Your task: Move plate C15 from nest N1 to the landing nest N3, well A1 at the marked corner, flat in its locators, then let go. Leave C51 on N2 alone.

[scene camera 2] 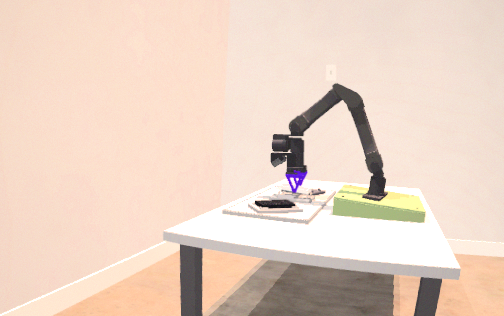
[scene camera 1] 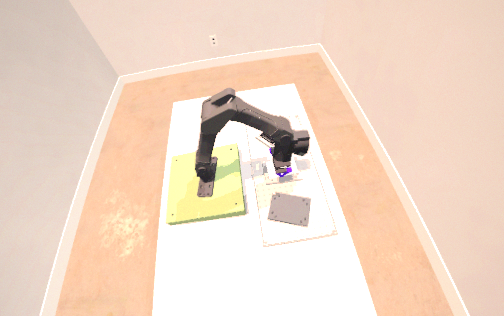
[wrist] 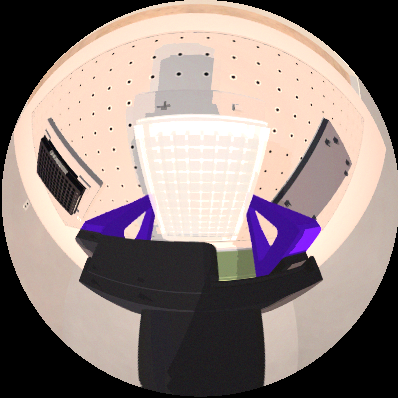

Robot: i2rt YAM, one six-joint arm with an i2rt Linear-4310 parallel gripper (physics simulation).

The gripper holds a translucent white well plate, which touches nothing else.
